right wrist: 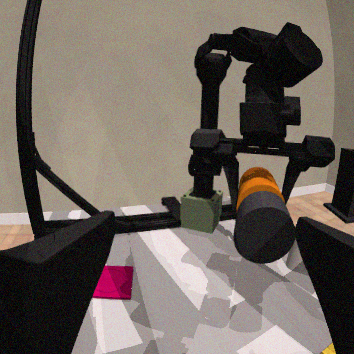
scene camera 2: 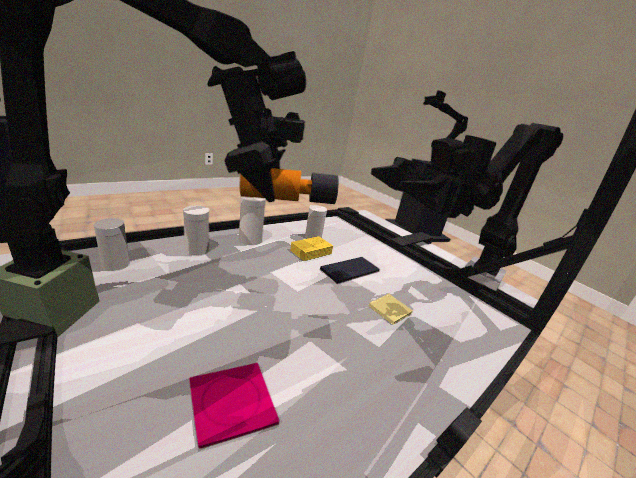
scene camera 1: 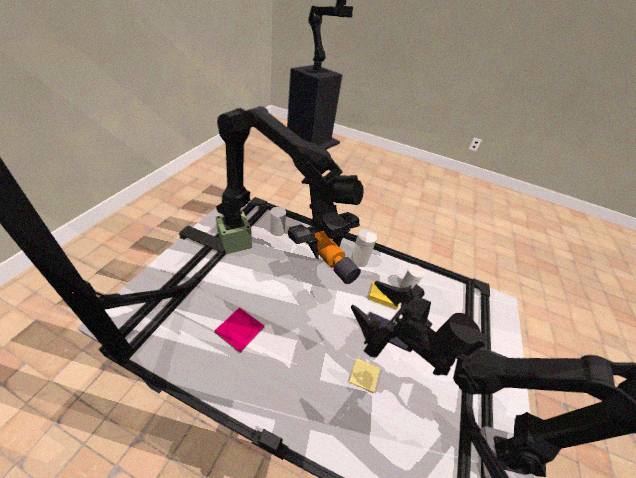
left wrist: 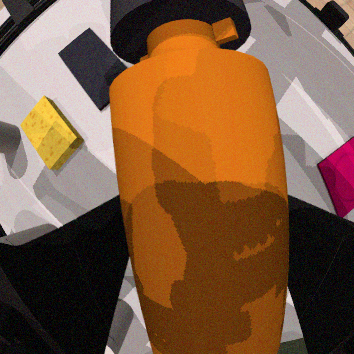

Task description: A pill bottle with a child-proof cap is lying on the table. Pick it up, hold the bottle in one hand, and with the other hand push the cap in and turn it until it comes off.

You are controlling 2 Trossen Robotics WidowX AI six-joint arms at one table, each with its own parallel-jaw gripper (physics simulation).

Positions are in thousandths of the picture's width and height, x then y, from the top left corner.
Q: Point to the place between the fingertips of my right gripper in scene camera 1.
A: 572,614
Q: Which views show my left gripper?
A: The right wrist view, scene camera 2, scene camera 1 and the left wrist view: all of them.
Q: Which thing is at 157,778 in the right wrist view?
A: My right gripper.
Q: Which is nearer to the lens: the dark tile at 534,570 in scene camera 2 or the cap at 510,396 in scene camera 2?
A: The cap.
